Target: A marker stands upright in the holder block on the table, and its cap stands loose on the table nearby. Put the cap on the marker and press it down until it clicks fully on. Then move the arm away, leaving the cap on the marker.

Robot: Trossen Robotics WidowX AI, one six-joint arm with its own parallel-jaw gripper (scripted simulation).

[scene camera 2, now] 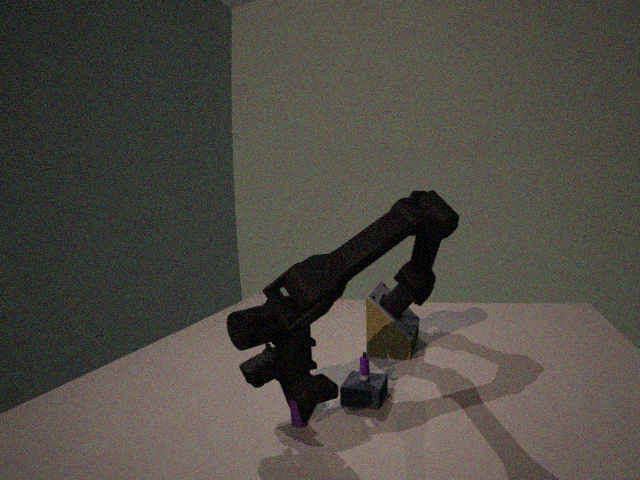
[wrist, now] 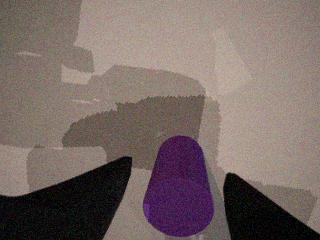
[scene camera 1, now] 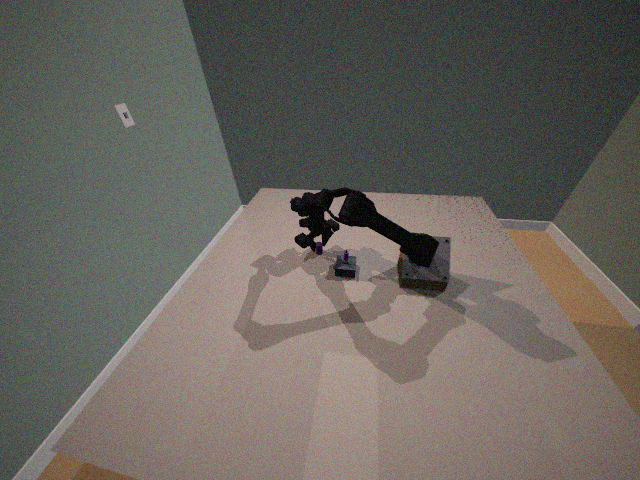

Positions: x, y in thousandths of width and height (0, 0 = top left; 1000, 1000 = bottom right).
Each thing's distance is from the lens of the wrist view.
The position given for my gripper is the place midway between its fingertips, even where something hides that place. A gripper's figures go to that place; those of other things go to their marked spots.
my gripper (wrist: 555, 719): 0.11 m
purple cap (wrist: 558, 806): 0.08 m
